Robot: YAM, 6 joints.
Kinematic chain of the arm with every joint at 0, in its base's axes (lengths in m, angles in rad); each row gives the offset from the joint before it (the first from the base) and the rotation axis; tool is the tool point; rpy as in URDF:
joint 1: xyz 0 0 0.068 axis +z
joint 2: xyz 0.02 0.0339 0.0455 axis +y
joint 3: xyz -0.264 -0.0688 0 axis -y
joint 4: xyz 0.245 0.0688 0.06 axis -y
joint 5: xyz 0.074 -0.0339 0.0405 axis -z
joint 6: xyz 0.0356 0 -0.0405 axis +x
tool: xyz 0 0 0 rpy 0 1.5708 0
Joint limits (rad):
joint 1: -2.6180..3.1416
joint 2: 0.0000..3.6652
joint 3: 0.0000..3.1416
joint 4: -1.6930..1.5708
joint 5: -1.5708..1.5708
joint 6: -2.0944..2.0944
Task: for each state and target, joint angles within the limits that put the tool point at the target. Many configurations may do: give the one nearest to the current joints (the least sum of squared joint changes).
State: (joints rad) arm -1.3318 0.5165 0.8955 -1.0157 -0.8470 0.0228
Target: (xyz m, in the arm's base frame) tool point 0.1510 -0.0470 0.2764
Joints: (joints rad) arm -0.4830 0.8905 0.7994 -0.9006 -0.9284 0.0228
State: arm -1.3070 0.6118 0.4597 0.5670 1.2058 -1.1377
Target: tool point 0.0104 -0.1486 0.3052
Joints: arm -1.2764 0.6552 0.4267 0.5554 1.1991 -1.1377
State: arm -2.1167 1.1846 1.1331 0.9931 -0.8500 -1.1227
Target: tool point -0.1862 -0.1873 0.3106
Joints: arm -2.4556 1.2363 0.6546 0.9196 -0.8607 -1.1227
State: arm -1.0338 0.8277 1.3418 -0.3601 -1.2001 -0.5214
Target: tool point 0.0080 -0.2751 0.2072
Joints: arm -1.6568 1.4606 0.8481 -0.4054 -1.0919 -0.5214
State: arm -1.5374 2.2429 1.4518 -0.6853 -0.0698 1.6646
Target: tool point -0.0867 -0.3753 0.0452
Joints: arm -1.8020 2.2901 1.3756 -0.7092 -0.0452 1.6646
